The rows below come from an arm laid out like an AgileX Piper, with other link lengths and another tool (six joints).
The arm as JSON. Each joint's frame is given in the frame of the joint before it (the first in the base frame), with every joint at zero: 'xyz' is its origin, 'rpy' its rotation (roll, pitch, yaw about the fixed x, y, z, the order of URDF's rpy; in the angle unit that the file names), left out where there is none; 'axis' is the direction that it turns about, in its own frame. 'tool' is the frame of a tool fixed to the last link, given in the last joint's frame.
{
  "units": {
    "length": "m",
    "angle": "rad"
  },
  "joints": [
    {
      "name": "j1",
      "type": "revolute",
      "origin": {
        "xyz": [
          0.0,
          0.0,
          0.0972
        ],
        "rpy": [
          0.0,
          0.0,
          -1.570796
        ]
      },
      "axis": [
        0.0,
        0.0,
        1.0
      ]
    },
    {
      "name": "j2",
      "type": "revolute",
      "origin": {
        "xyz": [
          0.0,
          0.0,
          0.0
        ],
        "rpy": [
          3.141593,
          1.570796,
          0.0
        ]
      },
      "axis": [
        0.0,
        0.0,
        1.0
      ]
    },
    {
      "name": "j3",
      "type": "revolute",
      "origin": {
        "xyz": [
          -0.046,
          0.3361,
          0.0
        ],
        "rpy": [
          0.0,
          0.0,
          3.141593
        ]
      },
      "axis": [
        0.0,
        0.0,
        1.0
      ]
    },
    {
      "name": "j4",
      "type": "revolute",
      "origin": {
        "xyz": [
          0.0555,
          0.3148,
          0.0
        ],
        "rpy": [
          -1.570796,
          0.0,
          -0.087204
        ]
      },
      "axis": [
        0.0,
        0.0,
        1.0
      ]
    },
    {
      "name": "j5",
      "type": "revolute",
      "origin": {
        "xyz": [
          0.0,
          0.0,
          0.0
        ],
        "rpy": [
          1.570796,
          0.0,
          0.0
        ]
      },
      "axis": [
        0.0,
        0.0,
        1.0
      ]
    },
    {
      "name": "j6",
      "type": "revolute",
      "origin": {
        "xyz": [
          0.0,
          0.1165,
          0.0
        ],
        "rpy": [
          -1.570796,
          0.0,
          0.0
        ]
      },
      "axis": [
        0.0,
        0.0,
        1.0
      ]
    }
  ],
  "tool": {
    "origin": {
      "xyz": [
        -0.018,
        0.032,
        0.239
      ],
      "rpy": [
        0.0,
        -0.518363,
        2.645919
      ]
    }
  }
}
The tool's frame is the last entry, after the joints.
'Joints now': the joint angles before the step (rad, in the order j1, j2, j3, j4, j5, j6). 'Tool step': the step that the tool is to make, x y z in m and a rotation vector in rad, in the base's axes. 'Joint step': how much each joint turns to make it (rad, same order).
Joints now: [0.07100 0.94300 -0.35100 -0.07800 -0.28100 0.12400]
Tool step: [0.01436 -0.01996 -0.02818 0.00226 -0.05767 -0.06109]
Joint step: [0.00197 0.17102 0.08999 0.14996 -0.31901 -0.12396]
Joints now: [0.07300 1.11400 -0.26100 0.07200 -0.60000 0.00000]
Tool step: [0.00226 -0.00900 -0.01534 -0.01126 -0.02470 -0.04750]
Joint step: [0.05698 0.10400 0.03999 0.13696 -0.17699 -0.08797]
